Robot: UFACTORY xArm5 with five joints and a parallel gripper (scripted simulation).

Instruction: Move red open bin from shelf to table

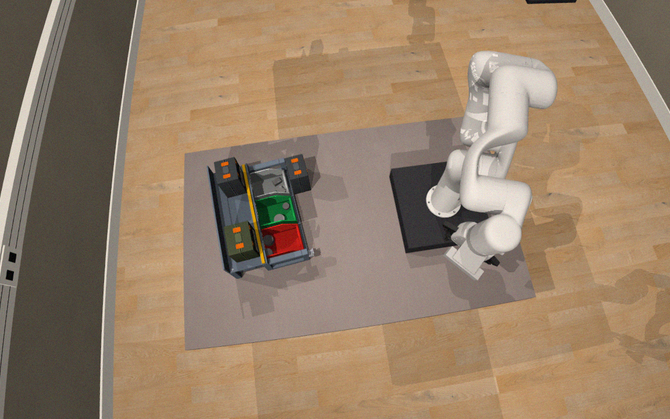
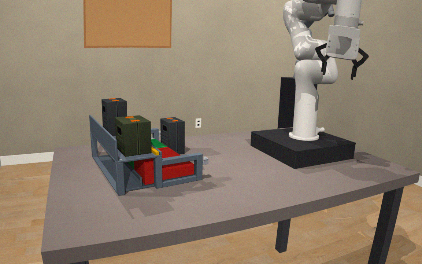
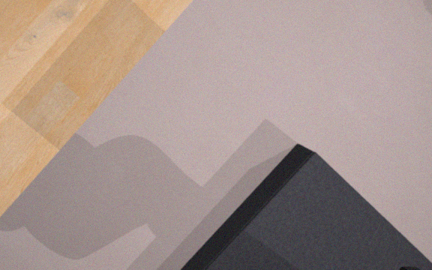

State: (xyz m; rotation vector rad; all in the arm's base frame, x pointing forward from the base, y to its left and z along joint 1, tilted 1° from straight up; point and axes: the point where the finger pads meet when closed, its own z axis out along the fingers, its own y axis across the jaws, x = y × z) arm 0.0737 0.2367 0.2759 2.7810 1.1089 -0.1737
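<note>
My hand is 53 cm short of the red open bin, 30 cm above it and 16 cm to the left of it. From my hand the other things lie so: olive box (63 cm ahead, 19 cm below, 15 cm to the right); green bin (55 cm ahead, 30 cm below, 28 cm to the right); grey disc (57 cm ahead, 32 cm below, 14 cm to the right).
</note>
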